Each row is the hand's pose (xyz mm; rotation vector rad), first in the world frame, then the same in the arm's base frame.
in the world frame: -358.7 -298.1 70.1 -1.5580 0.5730 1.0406
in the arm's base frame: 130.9 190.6 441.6 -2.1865 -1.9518 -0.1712
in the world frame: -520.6 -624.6 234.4 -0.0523 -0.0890 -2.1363
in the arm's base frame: 240.9 -149.0 621.5 1.4827 -1.0328 -0.1618
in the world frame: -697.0 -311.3 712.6 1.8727 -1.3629 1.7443
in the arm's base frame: -15.7 -474.7 190.3 -0.0495 -0.2939 -1.8584
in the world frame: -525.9 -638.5 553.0 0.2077 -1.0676 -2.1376
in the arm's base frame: 51.4 -402.2 580.2 2.3129 -1.1793 -0.0383
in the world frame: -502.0 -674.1 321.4 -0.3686 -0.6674 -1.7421
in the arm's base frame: 187.5 -227.0 659.3 1.5890 -1.7307 -0.1422
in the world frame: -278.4 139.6 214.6 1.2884 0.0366 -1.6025
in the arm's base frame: -142.3 298.4 77.5 1.5256 -0.3303 1.0316
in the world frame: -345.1 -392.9 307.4 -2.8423 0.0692 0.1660
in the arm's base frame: 1.1 -24.0 492.3 1.3041 1.9474 2.0104
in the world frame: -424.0 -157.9 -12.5 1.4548 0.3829 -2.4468
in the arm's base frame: 189.8 279.6 302.5 1.6915 0.3635 0.3198
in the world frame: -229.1 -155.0 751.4 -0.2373 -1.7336 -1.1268
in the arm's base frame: -426.6 -210.9 270.3 -1.9659 2.1270 -0.2289
